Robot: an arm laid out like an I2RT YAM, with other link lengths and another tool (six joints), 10 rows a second.
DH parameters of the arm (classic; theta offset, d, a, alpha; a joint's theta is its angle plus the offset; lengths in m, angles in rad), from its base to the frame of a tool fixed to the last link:
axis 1: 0 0.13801 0.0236 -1.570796
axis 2: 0 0 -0.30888 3.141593
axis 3: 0.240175 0 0.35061 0
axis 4: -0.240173 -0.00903 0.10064 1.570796
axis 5: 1.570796 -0.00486 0 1.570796
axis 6: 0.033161 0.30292 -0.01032 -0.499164
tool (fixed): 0 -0.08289 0 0
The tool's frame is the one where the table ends.
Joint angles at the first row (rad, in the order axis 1, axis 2, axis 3, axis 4, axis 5, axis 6):
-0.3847 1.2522 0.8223 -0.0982 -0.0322 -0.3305
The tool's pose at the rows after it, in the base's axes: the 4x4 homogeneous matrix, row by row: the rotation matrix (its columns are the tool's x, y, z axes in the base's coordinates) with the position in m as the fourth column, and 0 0 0 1 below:
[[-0.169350 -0.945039 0.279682 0.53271], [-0.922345 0.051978 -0.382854 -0.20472], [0.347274 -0.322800 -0.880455 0.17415], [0 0 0 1]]
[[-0.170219 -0.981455 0.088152 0.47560], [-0.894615 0.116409 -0.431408 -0.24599], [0.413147 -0.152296 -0.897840 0.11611], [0 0 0 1]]
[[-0.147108 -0.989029 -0.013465 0.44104], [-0.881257 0.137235 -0.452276 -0.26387], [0.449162 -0.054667 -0.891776 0.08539], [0 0 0 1]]
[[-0.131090 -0.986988 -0.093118 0.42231], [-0.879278 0.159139 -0.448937 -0.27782], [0.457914 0.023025 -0.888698 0.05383], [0 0 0 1]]
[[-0.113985 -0.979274 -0.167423 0.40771], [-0.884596 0.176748 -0.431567 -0.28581], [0.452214 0.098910 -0.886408 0.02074], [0 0 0 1]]
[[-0.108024 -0.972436 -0.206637 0.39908], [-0.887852 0.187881 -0.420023 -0.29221], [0.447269 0.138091 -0.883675 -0.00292], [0 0 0 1]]
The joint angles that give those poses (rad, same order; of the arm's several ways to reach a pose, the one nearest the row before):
-0.4038 1.3205 0.8307 -0.1783 0.0578 -0.4454
-0.4934 1.3151 0.7708 -0.2608 0.1238 -0.5381
-0.5445 1.3128 0.7315 -0.2916 0.1574 -0.6060
-0.5781 1.3636 0.7201 -0.2913 0.1814 -0.6399
-0.5983 1.4315 0.7185 -0.2897 0.2031 -0.6567
-0.6151 1.4853 0.7124 -0.2649 0.2123 -0.6674

